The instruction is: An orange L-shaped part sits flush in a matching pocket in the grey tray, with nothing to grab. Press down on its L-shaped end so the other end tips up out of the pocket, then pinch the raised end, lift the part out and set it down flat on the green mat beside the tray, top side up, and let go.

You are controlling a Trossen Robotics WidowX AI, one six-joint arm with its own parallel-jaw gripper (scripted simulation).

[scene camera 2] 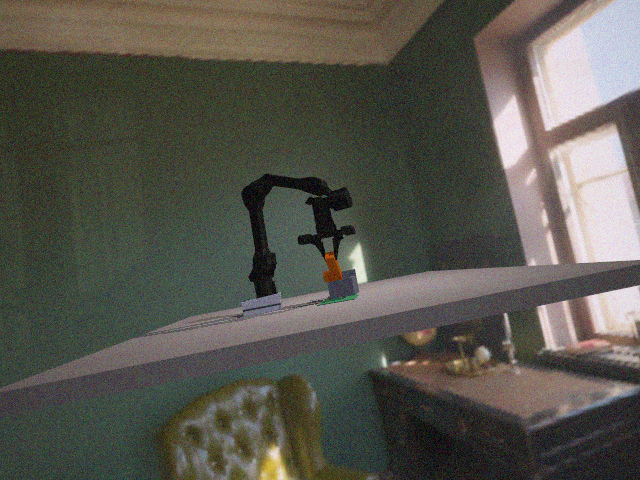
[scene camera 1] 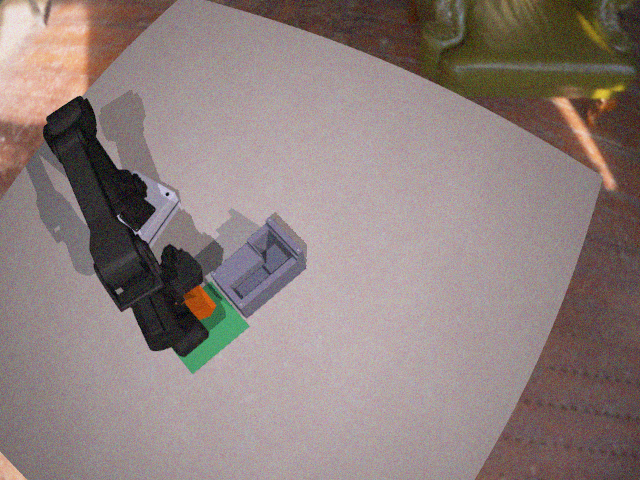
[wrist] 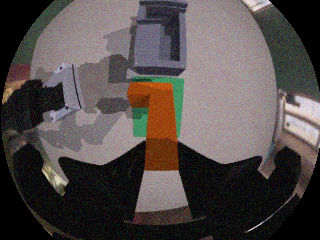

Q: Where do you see a green mat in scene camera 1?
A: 224, 325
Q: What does my gripper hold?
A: An orange L-shaped part.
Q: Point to an orange L-shaped part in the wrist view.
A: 161, 154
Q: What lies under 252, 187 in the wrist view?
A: My gripper.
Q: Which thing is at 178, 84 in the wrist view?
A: A green mat.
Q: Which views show my gripper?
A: Scene camera 2, scene camera 1 and the wrist view: all of them.
